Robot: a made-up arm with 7 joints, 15 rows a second.
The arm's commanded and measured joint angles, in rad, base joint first. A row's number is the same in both.
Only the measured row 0 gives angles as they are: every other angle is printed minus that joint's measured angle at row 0.
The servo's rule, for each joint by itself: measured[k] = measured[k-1] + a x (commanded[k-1-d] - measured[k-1]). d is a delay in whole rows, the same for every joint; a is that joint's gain. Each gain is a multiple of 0.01, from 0.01 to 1. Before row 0 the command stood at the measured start. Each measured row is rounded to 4 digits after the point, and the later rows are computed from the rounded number. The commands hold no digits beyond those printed.
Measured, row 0: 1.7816, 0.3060, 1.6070, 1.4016, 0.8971, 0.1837, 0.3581
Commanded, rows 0 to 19: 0.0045, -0.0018, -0.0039, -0.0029, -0.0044, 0.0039, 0.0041; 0.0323, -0.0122, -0.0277, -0.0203, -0.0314, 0.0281, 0.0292; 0.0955, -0.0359, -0.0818, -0.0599, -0.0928, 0.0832, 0.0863; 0.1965, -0.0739, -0.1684, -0.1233, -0.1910, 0.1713, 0.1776; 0.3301, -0.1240, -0.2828, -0.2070, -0.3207, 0.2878, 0.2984; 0.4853, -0.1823, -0.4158, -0.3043, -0.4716, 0.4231, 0.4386; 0.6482, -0.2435, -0.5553, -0.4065, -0.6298, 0.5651, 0.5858; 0.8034, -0.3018, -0.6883, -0.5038, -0.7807, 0.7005, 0.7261; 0.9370, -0.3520, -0.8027, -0.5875, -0.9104, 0.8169, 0.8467; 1.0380, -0.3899, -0.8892, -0.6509, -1.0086, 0.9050, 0.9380; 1.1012, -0.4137, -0.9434, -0.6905, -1.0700, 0.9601, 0.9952; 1.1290, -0.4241, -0.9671, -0.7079, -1.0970, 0.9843, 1.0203; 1.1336, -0.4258, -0.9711, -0.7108, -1.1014, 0.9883, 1.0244; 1.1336, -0.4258, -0.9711, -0.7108, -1.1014, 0.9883, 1.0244; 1.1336, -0.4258, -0.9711, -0.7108, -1.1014, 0.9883, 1.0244; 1.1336, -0.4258, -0.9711, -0.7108, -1.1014, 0.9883, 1.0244; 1.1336, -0.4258, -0.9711, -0.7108, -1.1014, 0.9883, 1.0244; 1.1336, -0.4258, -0.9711, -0.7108, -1.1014, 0.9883, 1.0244; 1.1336, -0.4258, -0.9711, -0.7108, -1.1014, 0.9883, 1.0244; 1.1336, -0.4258, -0.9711, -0.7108, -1.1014, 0.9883, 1.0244
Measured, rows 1 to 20: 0.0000, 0.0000, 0.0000, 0.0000, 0.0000, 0.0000, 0.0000; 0.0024, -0.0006, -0.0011, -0.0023, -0.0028, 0.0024, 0.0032; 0.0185, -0.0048, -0.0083, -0.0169, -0.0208, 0.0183, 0.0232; 0.0601, -0.0160, -0.0281, -0.0517, -0.0662, 0.0585, 0.0718; 0.1338, -0.0368, -0.0660, -0.1097, -0.1448, 0.1284, 0.1533; 0.2398, -0.0682, -0.1245, -0.1885, -0.2556, 0.2272, 0.2650; 0.3724, -0.1093, -0.2032, -0.2823, -0.3917, 0.3487, 0.3987; 0.5213, -0.1576, -0.2983, -0.3829, -0.5417, 0.4829, 0.5428; 0.6736, -0.2095, -0.4036, -0.4808, -0.6923, 0.6178, 0.6839; 0.8158, -0.2608, -0.5114, -0.5672, -0.8297, 0.7412, 0.8093; 0.9358, -0.3073, -0.6134, -0.6350, -0.9424, 0.8428, 0.9084; 1.0251, -0.3456, -0.7025, -0.6800, -1.0228, 0.9155, 0.9752; 1.0812, -0.3739, -0.7739, -0.7026, -1.0695, 0.9582, 1.0099; 1.1095, -0.3926, -0.8271, -0.7092, -1.0896, 0.9769, 1.0211; 1.1225, -0.4046, -0.8660, -0.7105, -1.0970, 0.9840, 1.0236; 1.1285, -0.4122, -0.8944, -0.7107, -1.0998, 0.9867, 1.0242; 1.1313, -0.4171, -0.9151, -0.7108, -1.1008, 0.9877, 1.0244; 1.1325, -0.4202, -0.9302, -0.7108, -1.1012, 0.9881, 1.0244; 1.1331, -0.4222, -0.9412, -0.7108, -1.1013, 0.9882, 1.0244; 1.1334, -0.4235, -0.9493, -0.7108, -1.1014, 0.9883, 1.0244
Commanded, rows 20 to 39: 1.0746, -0.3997, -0.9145, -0.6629, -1.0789, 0.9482, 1.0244; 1.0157, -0.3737, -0.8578, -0.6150, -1.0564, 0.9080, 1.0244; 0.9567, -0.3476, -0.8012, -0.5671, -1.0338, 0.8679, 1.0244; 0.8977, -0.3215, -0.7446, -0.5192, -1.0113, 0.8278, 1.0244; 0.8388, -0.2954, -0.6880, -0.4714, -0.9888, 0.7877, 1.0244; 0.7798, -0.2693, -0.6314, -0.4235, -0.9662, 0.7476, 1.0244; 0.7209, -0.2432, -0.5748, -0.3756, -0.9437, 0.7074, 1.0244; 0.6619, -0.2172, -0.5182, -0.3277, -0.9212, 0.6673, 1.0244; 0.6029, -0.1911, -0.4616, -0.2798, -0.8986, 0.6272, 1.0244; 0.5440, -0.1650, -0.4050, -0.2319, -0.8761, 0.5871, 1.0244; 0.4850, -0.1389, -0.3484, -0.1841, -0.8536, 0.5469, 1.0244; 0.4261, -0.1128, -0.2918, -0.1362, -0.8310, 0.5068, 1.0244; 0.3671, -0.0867, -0.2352, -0.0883, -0.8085, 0.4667, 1.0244; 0.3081, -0.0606, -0.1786, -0.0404, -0.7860, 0.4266, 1.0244; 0.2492, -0.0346, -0.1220, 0.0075, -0.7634, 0.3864, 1.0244; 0.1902, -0.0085, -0.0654, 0.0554, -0.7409, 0.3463, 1.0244; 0.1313, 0.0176, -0.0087, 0.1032, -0.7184, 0.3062, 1.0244; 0.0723, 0.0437, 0.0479, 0.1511, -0.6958, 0.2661, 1.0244; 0.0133, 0.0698, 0.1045, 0.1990, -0.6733, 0.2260, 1.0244; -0.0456, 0.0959, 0.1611, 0.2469, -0.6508, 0.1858, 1.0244
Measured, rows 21 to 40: 1.1335, -0.4243, -0.9552, -0.7108, -1.1014, 0.9883, 1.0244; 1.1017, -0.4154, -0.9442, -0.6720, -1.0872, 0.9634, 1.0244; 1.0553, -0.4004, -0.9209, -0.6258, -1.0678, 0.9291, 1.0244; 1.0021, -0.3814, -0.8886, -0.5783, -1.0464, 0.8912, 1.0244; 0.9457, -0.3598, -0.8497, -0.5304, -1.0243, 0.8519, 1.0244; 0.8880, -0.3366, -0.8060, -0.4826, -1.0019, 0.8121, 1.0244; 0.8296, -0.3124, -0.7589, -0.4347, -0.9794, 0.7721, 1.0244; 0.7709, -0.2875, -0.7092, -0.3868, -0.9569, 0.7320, 1.0244; 0.7120, -0.2622, -0.6576, -0.3389, -0.9344, 0.6919, 1.0244; 0.6531, -0.2366, -0.6047, -0.2910, -0.9118, 0.6518, 1.0244; 0.5942, -0.2108, -0.5508, -0.2431, -0.8893, 0.6117, 1.0244; 0.5352, -0.1849, -0.4962, -0.1953, -0.8668, 0.5715, 1.0244; 0.4763, -0.1589, -0.4410, -0.1474, -0.8442, 0.5314, 1.0244; 0.4173, -0.1329, -0.3854, -0.0995, -0.8217, 0.4913, 1.0244; 0.3583, -0.1069, -0.3296, -0.0516, -0.7992, 0.4512, 1.0244; 0.2994, -0.0809, -0.2735, -0.0037, -0.7766, 0.4110, 1.0244; 0.2404, -0.0548, -0.2173, 0.0442, -0.7541, 0.3709, 1.0244; 0.1815, -0.0287, -0.1610, 0.0920, -0.7316, 0.3308, 1.0244; 0.1225, -0.0026, -0.1046, 0.1399, -0.7090, 0.2907, 1.0244; 0.0635, 0.0235, -0.0481, 0.1878, -0.6865, 0.2506, 1.0244
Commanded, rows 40 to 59: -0.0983, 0.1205, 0.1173, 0.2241, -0.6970, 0.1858, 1.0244; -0.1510, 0.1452, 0.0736, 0.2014, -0.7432, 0.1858, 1.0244; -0.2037, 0.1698, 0.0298, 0.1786, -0.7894, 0.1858, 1.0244; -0.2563, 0.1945, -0.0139, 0.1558, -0.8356, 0.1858, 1.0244; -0.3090, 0.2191, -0.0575, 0.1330, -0.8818, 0.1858, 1.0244; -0.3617, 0.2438, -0.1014, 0.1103, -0.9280, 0.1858, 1.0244; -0.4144, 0.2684, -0.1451, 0.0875, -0.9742, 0.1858, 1.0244; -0.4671, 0.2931, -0.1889, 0.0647, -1.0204, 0.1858, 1.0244; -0.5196, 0.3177, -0.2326, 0.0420, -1.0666, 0.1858, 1.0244; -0.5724, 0.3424, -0.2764, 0.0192, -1.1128, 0.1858, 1.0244; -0.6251, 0.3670, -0.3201, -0.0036, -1.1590, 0.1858, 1.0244; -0.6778, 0.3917, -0.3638, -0.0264, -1.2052, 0.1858, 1.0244; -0.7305, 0.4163, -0.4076, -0.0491, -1.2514, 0.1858, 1.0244; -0.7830, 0.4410, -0.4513, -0.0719, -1.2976, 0.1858, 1.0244; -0.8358, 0.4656, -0.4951, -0.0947, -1.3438, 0.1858, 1.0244; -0.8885, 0.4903, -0.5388, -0.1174, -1.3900, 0.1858, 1.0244; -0.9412, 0.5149, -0.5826, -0.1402, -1.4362, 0.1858, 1.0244; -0.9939, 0.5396, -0.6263, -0.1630, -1.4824, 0.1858, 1.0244; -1.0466, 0.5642, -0.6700, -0.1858, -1.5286, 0.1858, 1.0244; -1.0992, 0.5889, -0.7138, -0.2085, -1.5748, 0.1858, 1.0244
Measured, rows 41 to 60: 0.0046, 0.0496, 0.0084, 0.2357, -0.6640, 0.2104, 1.0244; -0.0510, 0.0751, 0.0378, 0.2263, -0.6848, 0.1951, 1.0244; -0.1050, 0.1003, 0.0475, 0.2061, -0.7216, 0.1893, 1.0244; -0.1583, 0.1253, 0.0427, 0.1838, -0.7643, 0.1871, 1.0244; -0.2112, 0.1502, 0.0274, 0.1611, -0.8092, 0.1863, 1.0244; -0.2640, 0.1750, 0.0045, 0.1383, -0.8549, 0.1860, 1.0244; -0.3168, 0.1998, -0.0241, 0.1156, -0.9010, 0.1859, 1.0244; -0.3695, 0.2245, -0.0568, 0.0928, -0.9471, 0.1858, 1.0244; -0.4222, 0.2492, -0.0925, 0.0700, -0.9933, 0.1858, 1.0244; -0.4748, 0.2739, -0.1303, 0.0473, -1.0395, 0.1858, 1.0244; -0.5275, 0.2986, -0.1697, 0.0245, -1.0857, 0.1858, 1.0244; -0.5802, 0.3232, -0.2103, 0.0017, -1.1319, 0.1858, 1.0244; -0.6329, 0.3479, -0.2517, -0.0211, -1.1781, 0.1858, 1.0244; -0.6856, 0.3725, -0.2938, -0.0438, -1.2243, 0.1858, 1.0244; -0.7382, 0.3972, -0.3363, -0.0666, -1.2705, 0.1858, 1.0244; -0.7909, 0.4218, -0.3792, -0.0894, -1.3167, 0.1858, 1.0244; -0.8436, 0.4465, -0.4223, -0.1121, -1.3629, 0.1858, 1.0244; -0.8963, 0.4711, -0.4656, -0.1349, -1.4091, 0.1858, 1.0244; -0.9490, 0.4958, -0.5090, -0.1577, -1.4553, 0.1858, 1.0244; -1.0017, 0.5204, -0.5525, -0.1805, -1.5015, 0.1858, 1.0244
